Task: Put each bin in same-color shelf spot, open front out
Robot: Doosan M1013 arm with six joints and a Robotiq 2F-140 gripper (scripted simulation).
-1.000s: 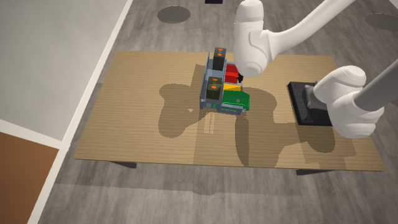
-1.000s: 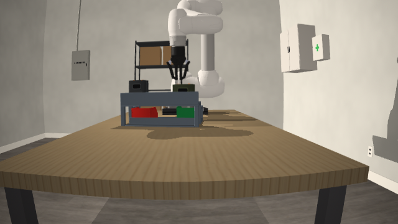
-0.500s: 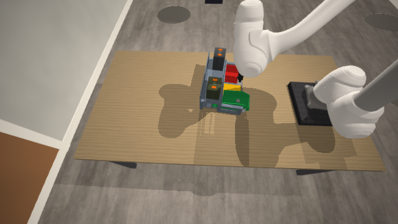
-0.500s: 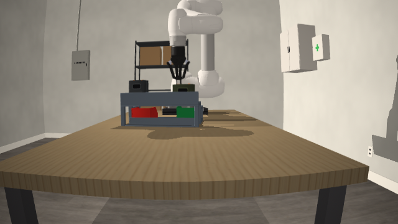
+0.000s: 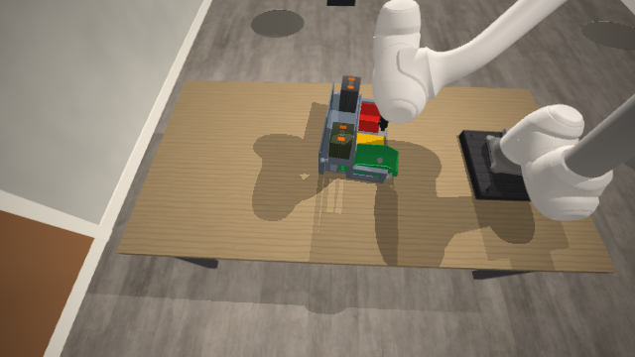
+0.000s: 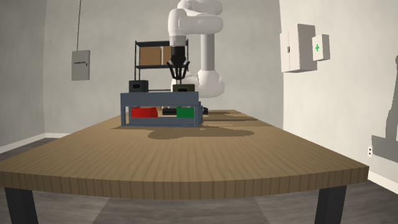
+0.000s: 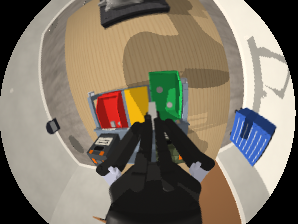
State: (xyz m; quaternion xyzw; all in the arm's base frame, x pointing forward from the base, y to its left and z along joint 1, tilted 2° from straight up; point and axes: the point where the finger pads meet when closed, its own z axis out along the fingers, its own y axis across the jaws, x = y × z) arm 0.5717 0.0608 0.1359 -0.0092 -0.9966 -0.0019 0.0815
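The green bin lies 1 cm behind my hand, 5 cm to the left of it and 14 cm below it. From my hand the other things lie so: red bin (4 cm ahead, 18 cm to the right, 15 cm below).
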